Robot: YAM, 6 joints.
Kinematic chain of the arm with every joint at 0, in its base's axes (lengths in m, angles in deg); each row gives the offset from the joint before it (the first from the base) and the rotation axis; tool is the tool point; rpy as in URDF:
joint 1: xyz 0 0 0.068 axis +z
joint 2: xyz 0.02 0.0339 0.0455 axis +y
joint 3: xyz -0.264 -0.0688 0 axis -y
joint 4: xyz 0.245 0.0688 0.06 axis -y
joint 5: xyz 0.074 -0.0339 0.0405 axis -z
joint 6: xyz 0.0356 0 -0.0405 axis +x
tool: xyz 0 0 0 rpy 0 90 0
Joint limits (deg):
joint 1: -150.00..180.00
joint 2: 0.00..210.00
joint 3: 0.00..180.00
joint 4: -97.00..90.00
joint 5: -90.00..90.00
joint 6: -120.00..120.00
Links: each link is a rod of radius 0.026 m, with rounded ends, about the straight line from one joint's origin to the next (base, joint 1, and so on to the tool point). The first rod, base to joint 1, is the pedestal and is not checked.
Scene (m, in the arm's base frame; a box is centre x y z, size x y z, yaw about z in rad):
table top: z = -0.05
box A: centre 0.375 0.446 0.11 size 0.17 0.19 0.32 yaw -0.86
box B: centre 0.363 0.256 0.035 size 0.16 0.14 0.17 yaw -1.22
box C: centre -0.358 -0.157 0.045 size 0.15 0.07 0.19 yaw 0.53
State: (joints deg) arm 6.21 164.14 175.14 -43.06 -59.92 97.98
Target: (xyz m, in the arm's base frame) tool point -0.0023 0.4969 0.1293
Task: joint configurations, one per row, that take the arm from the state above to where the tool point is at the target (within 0.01 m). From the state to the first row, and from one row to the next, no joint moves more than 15 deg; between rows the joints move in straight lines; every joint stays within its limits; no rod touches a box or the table.
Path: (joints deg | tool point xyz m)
1: 18.92 151.42 162.91 -51.73 -53.85 103.48 | 0.5133 0.2063 0.2860
2: 31.62 138.70 150.67 -60.40 -47.78 108.99 | 0.4209 0.2901 0.3240
3: 44.33 125.98 138.44 -69.07 -41.70 114.49 | 0.3102 0.3361 0.3546
4: 57.04 113.25 126.20 -77.75 -35.63 120.00 | 0.1966 0.3413 0.3763
5: 66.92 126.39 129.32 -78.31 -44.15 112.66 | 0.1510 0.4176 0.3021
6: 76.79 139.54 132.43 -78.87 -52.66 105.32 | 0.0817 0.4719 0.2187
7: 86.67 152.68 135.55 -79.44 -61.18 97.98 | -0.0023 0.4969 0.1293

